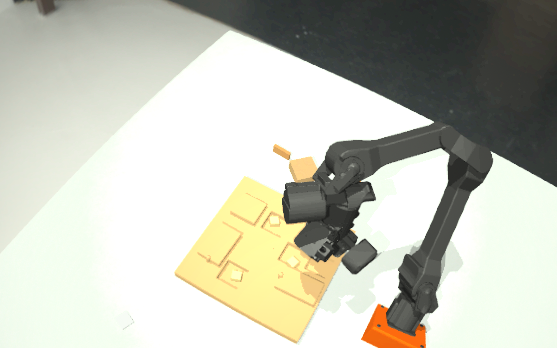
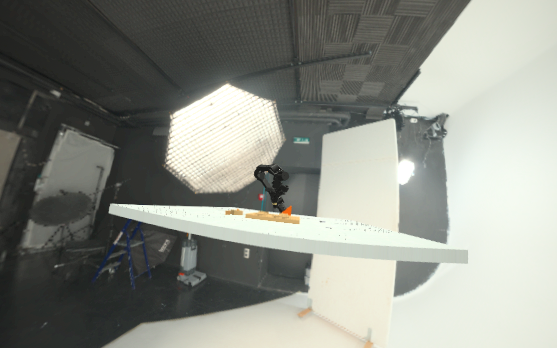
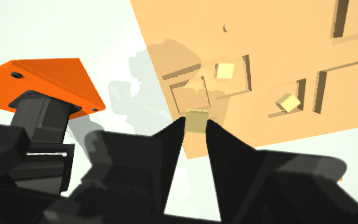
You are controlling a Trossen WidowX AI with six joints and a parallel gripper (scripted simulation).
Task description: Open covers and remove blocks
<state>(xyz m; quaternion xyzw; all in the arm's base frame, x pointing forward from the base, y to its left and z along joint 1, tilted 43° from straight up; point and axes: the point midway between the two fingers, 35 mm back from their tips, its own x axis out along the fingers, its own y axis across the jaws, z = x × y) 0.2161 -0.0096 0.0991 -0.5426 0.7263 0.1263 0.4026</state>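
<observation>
My gripper tip is 100 mm short of the tan puzzle board and 70 mm above it. From my gripper tip the other things lie so: orange block 10 mm behind, 250 mm to the right, 80 mm below; then tan bar 190 mm ahead, 250 mm to the right, 80 mm below; then tan box 120 mm ahead, 220 mm to the right, 80 mm below.
</observation>
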